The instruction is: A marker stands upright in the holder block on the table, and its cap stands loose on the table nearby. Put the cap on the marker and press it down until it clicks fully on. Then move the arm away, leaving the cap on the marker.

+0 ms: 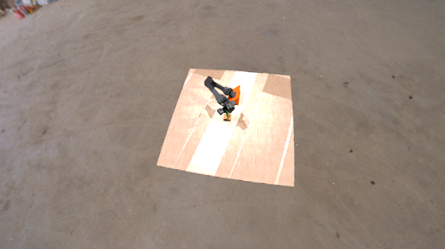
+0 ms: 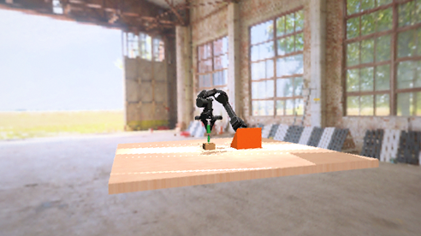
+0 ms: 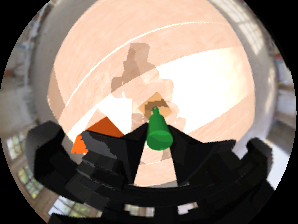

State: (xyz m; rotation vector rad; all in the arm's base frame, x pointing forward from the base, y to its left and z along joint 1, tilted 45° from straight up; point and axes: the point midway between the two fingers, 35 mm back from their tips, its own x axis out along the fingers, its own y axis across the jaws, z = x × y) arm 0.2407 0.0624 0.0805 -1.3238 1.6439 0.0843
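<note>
The wooden holder block is 11 cm below my gripper tip. From my gripper tip the other things lie so: green marker cap (1 cm above).
</note>
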